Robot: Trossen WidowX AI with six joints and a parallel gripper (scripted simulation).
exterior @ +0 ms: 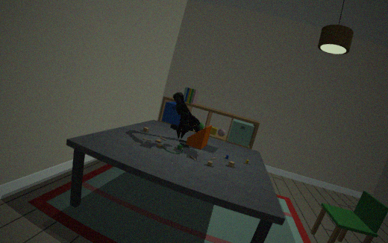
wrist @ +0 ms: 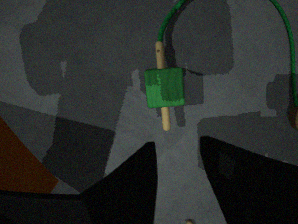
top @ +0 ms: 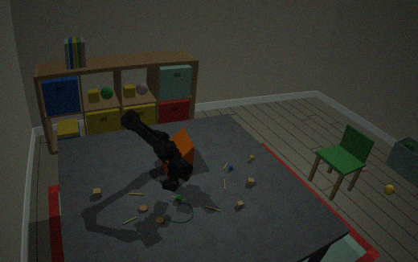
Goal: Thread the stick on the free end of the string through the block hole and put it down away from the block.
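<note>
Now: the green block 1 cm ahead of my gripper tip, 2 cm to the left of it and 6 cm below it. Also, from my gripper tip: yellow piece: 20 cm behind, 55 cm to the left, 6 cm below; loose stick: 10 cm ahead, 16 cm to the left, 8 cm below.
</note>
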